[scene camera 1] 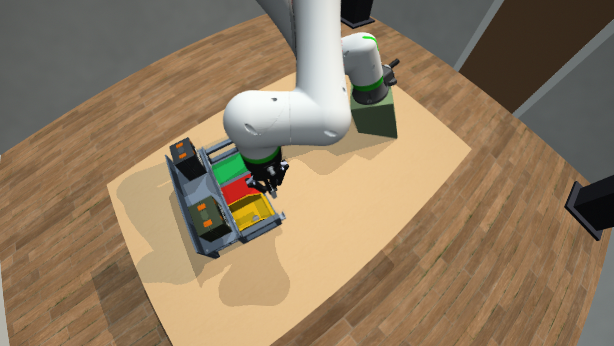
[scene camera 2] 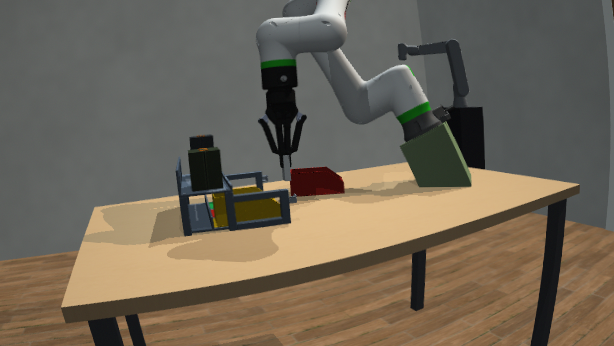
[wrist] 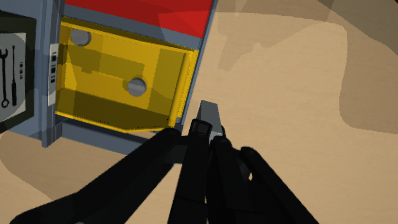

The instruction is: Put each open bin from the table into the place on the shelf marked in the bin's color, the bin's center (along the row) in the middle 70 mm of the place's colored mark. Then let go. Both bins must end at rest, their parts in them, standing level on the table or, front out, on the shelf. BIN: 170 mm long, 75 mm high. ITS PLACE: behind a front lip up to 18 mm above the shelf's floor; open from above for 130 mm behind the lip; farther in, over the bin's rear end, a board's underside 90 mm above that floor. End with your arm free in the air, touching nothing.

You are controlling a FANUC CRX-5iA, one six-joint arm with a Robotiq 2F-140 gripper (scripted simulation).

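The gripper [scene camera 2: 287, 180] is visible, and the wrist view shows the gripper [wrist: 205, 114] too. A yellow bin [scene camera 1: 243, 210] is in the scene, and the wrist view also shows the yellow bin [wrist: 92, 80]. A red bin [scene camera 2: 320, 180] is visible as well.
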